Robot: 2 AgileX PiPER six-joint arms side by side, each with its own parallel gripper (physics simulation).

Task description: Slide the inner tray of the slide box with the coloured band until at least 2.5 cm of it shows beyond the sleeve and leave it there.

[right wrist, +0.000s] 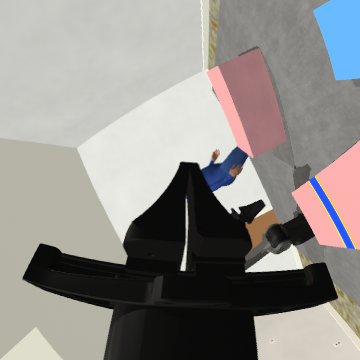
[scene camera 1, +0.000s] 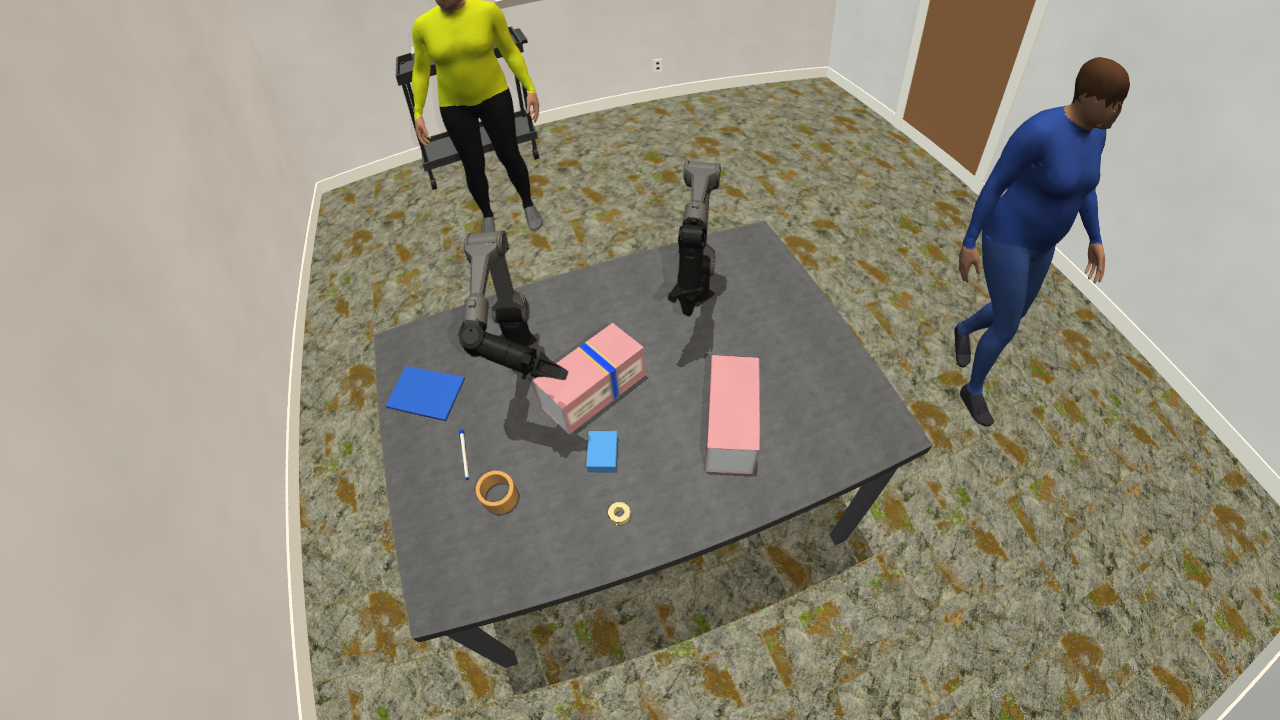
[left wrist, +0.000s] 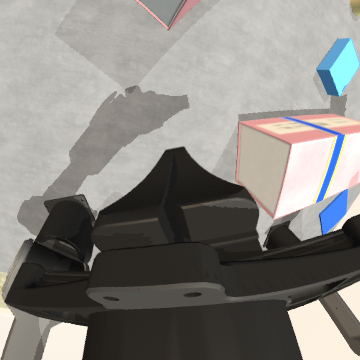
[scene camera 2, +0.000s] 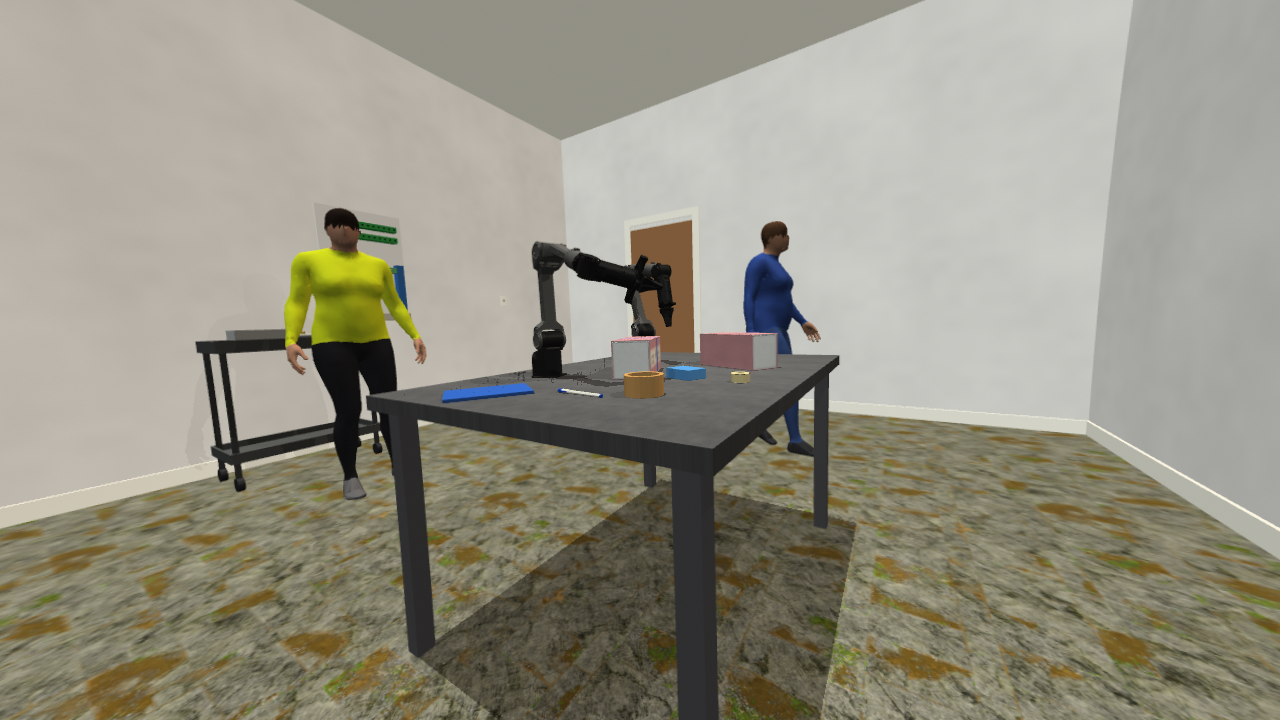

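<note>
The pink slide box with the blue, yellow-edged band (scene camera 1: 575,379) (scene camera 2: 633,360) (left wrist: 309,167) (right wrist: 344,176) lies slanted near the table's middle. Its pale end faces look flush with the sleeve; no length of inner tray shows beyond it. A second pink box without a band (scene camera 1: 733,402) (scene camera 2: 726,351) (right wrist: 252,100) lies at the right in scene camera 1. My left gripper (scene camera 1: 687,309) (left wrist: 176,160) is shut and empty, above the table's back part, behind and right of the banded box in scene camera 1. My right gripper (scene camera 1: 563,373) (right wrist: 187,172) is shut and empty, above that box's left end.
In front of the banded box lie a light blue block (scene camera 1: 602,450) (scene camera 2: 685,373), an orange ring (scene camera 1: 501,508) and a pale yellow roll (scene camera 1: 611,517). A pen (scene camera 1: 464,454) and a blue board (scene camera 1: 425,392) lie to the left. Two people stand beyond the table.
</note>
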